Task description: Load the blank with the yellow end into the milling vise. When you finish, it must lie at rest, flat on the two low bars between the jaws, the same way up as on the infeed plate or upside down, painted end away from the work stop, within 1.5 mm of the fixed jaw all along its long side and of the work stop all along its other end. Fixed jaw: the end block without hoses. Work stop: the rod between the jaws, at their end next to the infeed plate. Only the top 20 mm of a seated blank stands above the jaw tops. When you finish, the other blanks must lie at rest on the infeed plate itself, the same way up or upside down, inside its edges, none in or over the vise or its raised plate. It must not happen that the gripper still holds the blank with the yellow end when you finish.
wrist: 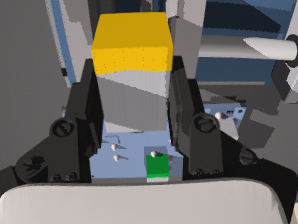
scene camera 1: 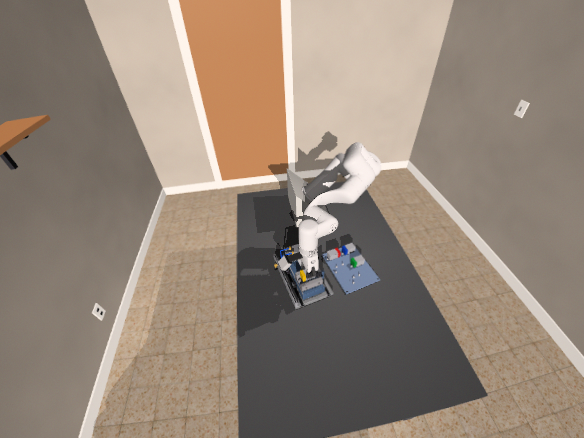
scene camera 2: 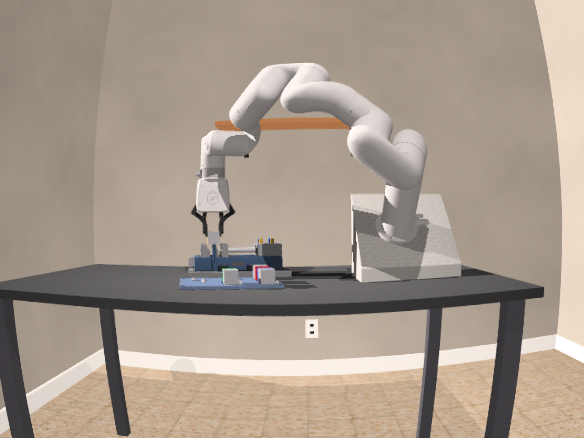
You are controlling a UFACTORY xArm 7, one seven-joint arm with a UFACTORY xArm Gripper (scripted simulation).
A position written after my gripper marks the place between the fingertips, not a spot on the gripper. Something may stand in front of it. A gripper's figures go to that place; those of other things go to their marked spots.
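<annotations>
A blue infeed plate (wrist: 133,148) is 400 mm from the lens, whereas my gripper (wrist: 134,76) is 140 mm from the lens.
</annotations>
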